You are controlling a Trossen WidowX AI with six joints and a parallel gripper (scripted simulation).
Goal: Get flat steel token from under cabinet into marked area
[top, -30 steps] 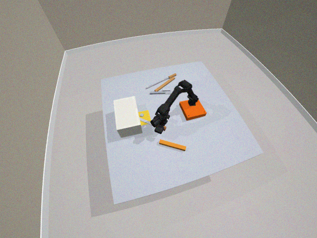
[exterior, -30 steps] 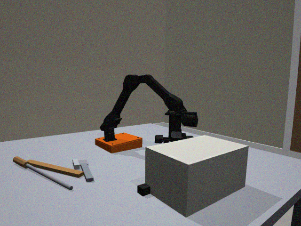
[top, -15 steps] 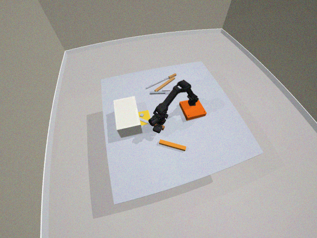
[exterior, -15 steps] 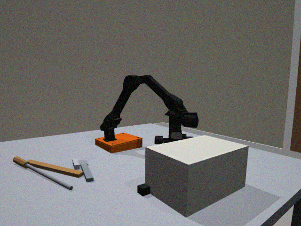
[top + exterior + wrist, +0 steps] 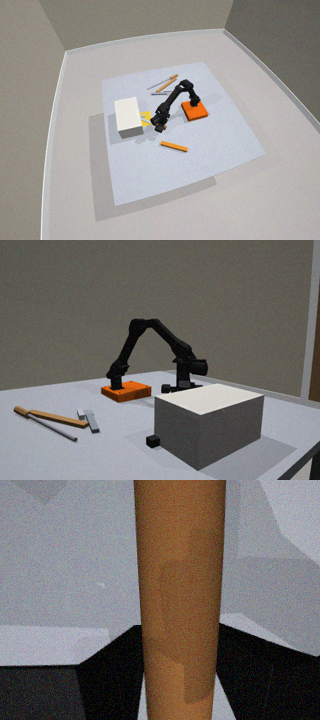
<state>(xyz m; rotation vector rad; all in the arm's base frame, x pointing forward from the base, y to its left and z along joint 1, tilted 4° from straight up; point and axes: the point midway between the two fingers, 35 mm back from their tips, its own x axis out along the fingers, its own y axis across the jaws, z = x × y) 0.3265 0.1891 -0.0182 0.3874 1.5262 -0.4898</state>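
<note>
My gripper tip is now 190 mm to the right of the orange flat bar, 70 mm past it and 10 mm below it. From my gripper tip the other things lie so: small grey token (160 mm ahead, 140 mm to the right); wooden stick (510 mm to the right, 120 mm behind).
</note>
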